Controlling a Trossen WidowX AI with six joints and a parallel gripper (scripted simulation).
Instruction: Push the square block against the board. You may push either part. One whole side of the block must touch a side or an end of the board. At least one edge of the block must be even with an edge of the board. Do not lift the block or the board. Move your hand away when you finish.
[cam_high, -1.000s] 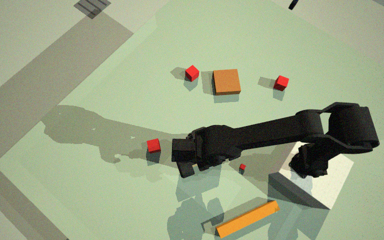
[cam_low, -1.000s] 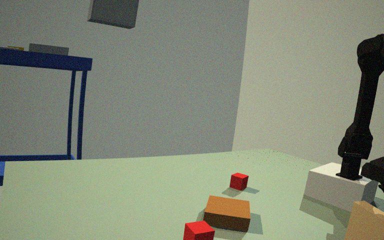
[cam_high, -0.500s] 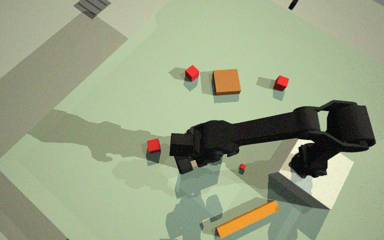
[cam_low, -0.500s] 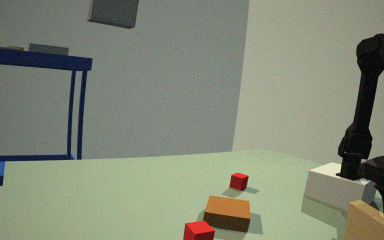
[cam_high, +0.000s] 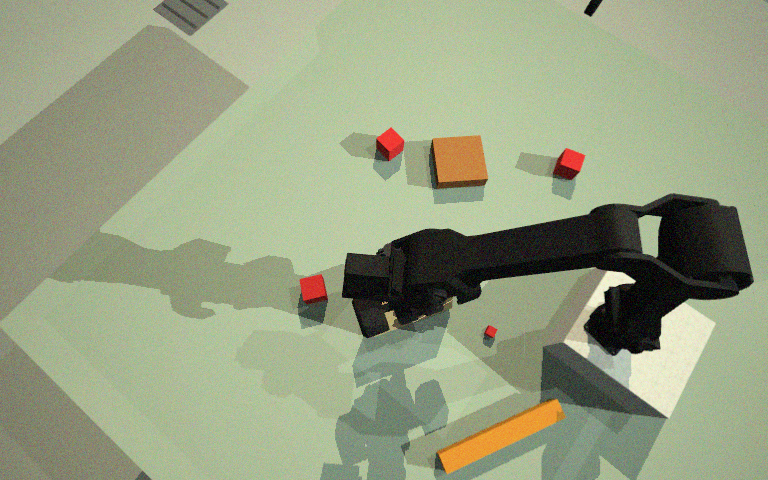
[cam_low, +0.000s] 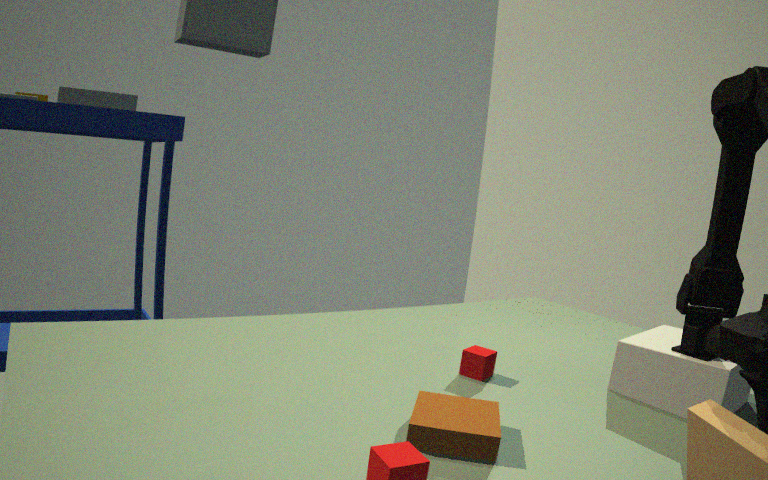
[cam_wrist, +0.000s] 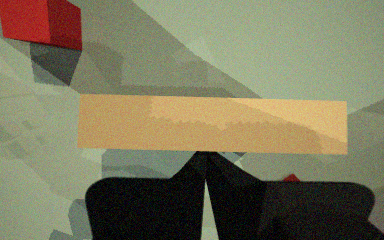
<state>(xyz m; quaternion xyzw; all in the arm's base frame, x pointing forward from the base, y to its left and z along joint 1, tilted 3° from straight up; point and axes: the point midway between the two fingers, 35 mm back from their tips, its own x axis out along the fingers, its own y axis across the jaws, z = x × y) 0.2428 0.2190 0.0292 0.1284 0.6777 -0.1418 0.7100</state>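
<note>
The tan board is 1 cm ahead of my gripper tip, 1 cm to the right of it and 3 cm below it. The rest, counted from my gripper tip: small red cube (12 cm behind, 9 cm to the right, 7 cm below); then square block (16 cm ahead, 29 cm to the right, 7 cm below); then orange board (25 cm behind, 2 cm to the left, 7 cm below).
</note>
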